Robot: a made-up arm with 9 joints. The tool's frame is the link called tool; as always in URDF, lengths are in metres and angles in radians. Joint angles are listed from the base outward.
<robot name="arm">
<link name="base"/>
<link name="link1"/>
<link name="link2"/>
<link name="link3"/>
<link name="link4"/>
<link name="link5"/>
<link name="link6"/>
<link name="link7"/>
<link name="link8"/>
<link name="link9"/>
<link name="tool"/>
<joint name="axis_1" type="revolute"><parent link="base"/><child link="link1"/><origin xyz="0.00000 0.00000 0.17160" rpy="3.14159 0.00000 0.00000"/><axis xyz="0 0 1"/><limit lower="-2.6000" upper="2.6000"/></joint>
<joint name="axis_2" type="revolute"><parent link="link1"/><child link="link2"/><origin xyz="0.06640 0.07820 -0.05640" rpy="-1.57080 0.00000 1.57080"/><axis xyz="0 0 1"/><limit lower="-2.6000" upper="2.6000"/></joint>
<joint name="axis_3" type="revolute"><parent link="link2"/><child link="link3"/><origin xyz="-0.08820 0.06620 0.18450" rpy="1.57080 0.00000 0.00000"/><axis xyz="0 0 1"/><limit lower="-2.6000" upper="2.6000"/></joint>
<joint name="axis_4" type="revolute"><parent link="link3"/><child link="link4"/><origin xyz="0.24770 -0.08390 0.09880" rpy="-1.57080 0.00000 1.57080"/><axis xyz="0 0 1"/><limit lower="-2.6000" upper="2.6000"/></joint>
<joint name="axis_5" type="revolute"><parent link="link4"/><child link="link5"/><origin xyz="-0.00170 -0.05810 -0.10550" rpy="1.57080 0.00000 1.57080"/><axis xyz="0 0 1"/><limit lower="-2.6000" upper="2.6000"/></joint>
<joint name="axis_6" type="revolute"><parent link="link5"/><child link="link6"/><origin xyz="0.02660 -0.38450 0.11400" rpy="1.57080 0.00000 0.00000"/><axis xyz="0 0 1"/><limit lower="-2.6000" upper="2.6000"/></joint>
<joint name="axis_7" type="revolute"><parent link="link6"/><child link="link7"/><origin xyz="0.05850 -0.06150 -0.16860" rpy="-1.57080 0.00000 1.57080"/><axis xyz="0 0 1"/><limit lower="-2.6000" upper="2.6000"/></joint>
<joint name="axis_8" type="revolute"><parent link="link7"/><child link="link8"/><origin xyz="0.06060 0.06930 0.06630" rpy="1.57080 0.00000 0.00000"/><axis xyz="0 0 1"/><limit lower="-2.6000" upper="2.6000"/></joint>
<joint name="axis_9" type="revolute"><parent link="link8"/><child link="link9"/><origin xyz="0.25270 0.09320 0.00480"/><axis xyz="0 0 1"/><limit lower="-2.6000" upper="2.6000"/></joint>
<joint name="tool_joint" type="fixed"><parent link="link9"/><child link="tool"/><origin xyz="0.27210 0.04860 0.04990" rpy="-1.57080 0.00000 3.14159"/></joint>
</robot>
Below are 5 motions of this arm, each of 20 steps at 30 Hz.
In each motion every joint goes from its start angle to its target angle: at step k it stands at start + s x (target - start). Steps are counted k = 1, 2, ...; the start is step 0. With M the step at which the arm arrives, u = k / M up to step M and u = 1 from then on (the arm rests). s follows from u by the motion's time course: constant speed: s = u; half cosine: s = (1 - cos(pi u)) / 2; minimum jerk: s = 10 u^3 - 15 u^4 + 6 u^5.
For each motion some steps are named. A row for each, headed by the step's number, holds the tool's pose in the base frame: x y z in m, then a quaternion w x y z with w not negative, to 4 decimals.
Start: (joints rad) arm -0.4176 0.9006 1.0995 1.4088 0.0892 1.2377 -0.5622 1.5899 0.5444
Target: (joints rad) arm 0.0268 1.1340 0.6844 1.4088 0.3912 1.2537 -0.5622 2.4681 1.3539
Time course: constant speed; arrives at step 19
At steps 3, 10, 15, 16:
3: -0.0782 -0.6373 0.2872 0.2552 -0.1640 -0.8835 0.3570
10: 0.0153 -0.4171 0.4596 0.0614 -0.0190 -0.8840 0.4630
15: 0.0487 -0.2357 0.5300 0.0557 -0.1121 0.8628 -0.4897
16: 0.0521 -0.2000 0.5398 0.0770 -0.1395 0.8574 -0.4893

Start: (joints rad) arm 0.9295 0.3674 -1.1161 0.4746 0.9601 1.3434 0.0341 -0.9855 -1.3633
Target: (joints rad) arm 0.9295 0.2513 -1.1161 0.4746 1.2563 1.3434 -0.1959 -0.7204 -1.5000
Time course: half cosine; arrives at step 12
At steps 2, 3, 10, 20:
2: -0.1663 -0.2905 0.6479 0.5233 -0.5716 0.6304 -0.0456
3: -0.1677 -0.2948 0.6450 0.5222 -0.5871 0.6171 -0.0434
10: -0.1613 -0.3275 0.6273 0.4906 -0.7276 0.4789 -0.0232
20: -0.1594 -0.3291 0.6268 0.4863 -0.7383 0.4668 -0.0216

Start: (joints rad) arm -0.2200 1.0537 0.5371 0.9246 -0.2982 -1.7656 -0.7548 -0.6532 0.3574
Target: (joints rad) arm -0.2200 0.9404 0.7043 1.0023 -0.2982 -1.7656 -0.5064 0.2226 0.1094
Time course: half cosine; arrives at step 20
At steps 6, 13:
6: -0.3867 -0.5770 1.0478 0.4872 0.4357 0.7341 -0.1841
13: -0.5063 -0.4147 1.0512 0.5711 0.4084 0.6598 -0.2677

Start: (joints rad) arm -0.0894 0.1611 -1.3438 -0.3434 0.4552 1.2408 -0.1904 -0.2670 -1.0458
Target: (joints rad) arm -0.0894 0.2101 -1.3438 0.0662 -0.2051 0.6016 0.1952 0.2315 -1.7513
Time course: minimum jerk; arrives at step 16
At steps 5, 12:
5: 0.5038 -0.4423 -0.0365 0.7372 -0.2224 -0.1111 0.6283
12: 0.3224 -0.4268 0.1448 0.6682 -0.2482 0.4495 0.5385

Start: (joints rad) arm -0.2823 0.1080 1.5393 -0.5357 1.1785 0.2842 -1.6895 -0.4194 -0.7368
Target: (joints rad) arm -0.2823 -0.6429 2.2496 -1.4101 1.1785 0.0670 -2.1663 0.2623 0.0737
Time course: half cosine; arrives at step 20
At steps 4, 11, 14, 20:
4: -0.5949 0.2448 0.7345 0.4006 -0.3636 0.8276 -0.1497
11: -0.6638 0.2598 0.8692 0.6267 -0.2177 0.7462 -0.0548
14: -0.6716 0.2660 0.9239 0.7018 -0.1564 0.6940 -0.0373
20: -0.6648 0.2669 0.9739 0.7602 -0.1058 0.6404 -0.0292

